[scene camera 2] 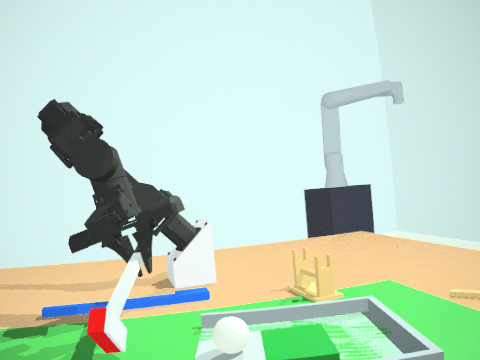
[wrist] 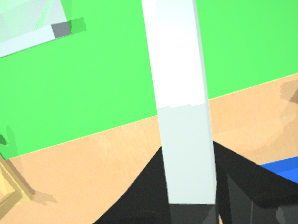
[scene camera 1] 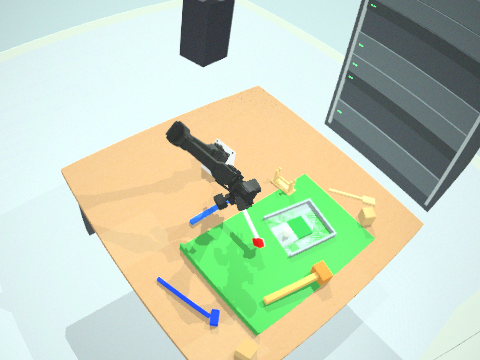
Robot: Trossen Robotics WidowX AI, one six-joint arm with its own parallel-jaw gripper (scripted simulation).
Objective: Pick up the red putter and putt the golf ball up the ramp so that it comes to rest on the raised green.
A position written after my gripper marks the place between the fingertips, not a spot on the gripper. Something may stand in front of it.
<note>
My gripper [scene camera 2: 145, 274] carries a red putter. Further things: a wooden mallet [scene camera 1: 320, 272], a wooden stand [scene camera 2: 322, 290], a green mat [scene camera 2: 442, 322] and a ramp [scene camera 1: 300, 229].
My gripper is seen too in the wrist view [wrist: 186, 149]. The green mat also shows in the wrist view [wrist: 99, 77] and in scene camera 1 [scene camera 1: 246, 273]. Scene camera 2 does not show the wooden mallet: it is out of frame. The wrist view does not show the wooden mallet: it is out of frame.
</note>
